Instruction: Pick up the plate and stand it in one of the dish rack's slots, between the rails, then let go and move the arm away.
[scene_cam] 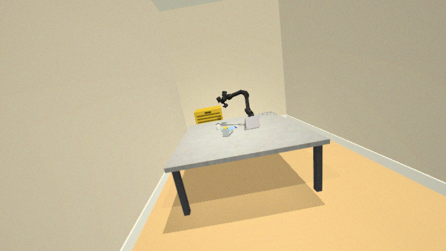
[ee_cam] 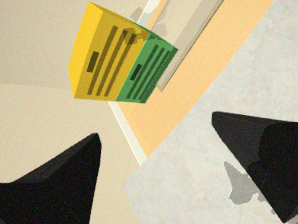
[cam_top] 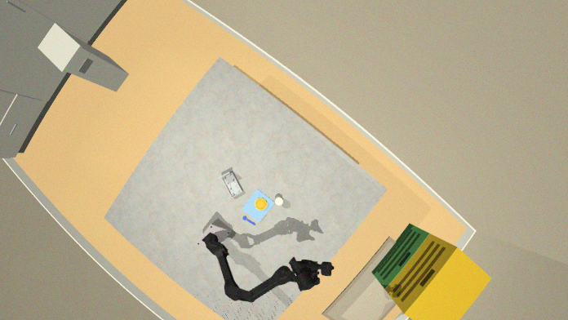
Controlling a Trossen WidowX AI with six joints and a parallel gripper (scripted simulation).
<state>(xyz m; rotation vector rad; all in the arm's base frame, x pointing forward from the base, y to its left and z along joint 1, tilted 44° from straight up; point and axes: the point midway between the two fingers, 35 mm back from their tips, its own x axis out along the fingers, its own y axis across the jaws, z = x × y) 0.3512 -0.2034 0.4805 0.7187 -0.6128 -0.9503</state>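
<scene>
My gripper tip is now 60 mm past the yellow plate, 440 mm to the right of it and 230 mm above it. The rest, counted from my gripper tip: dish rack (100 mm behind, 640 mm to the left, 220 mm below); white cup (30 mm ahead, 380 mm to the left, 220 mm below); light blue mat (80 mm behind, 440 mm to the left, 240 mm below).
</scene>
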